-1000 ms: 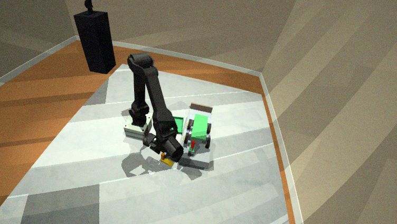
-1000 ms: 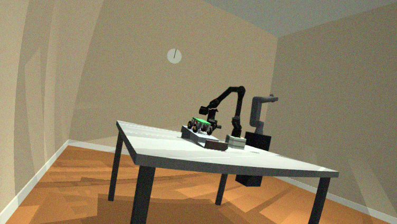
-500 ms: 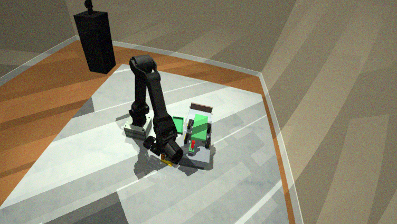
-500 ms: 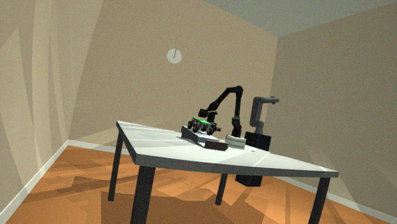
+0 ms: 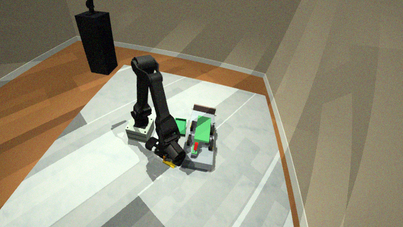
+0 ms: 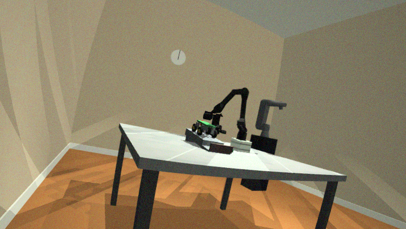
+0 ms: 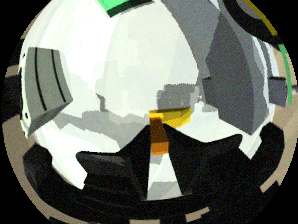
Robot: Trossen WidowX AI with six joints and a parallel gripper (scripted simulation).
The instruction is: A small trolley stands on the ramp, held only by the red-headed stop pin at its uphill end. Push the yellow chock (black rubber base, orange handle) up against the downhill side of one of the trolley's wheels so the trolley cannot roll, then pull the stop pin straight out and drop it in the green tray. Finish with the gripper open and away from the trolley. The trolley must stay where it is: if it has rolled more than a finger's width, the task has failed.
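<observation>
My gripper tip is 130 mm short of the red-headed stop pin, 30 mm to the right of it and 100 mm below it. From my gripper tip the other things lie so: green-topped trolley 160 mm ahead, 140 mm to the left, 80 mm above; yellow chock 20 mm ahead, 10 mm to the right, 10 mm below; dark brown block 160 mm ahead, 410 mm to the left.
</observation>
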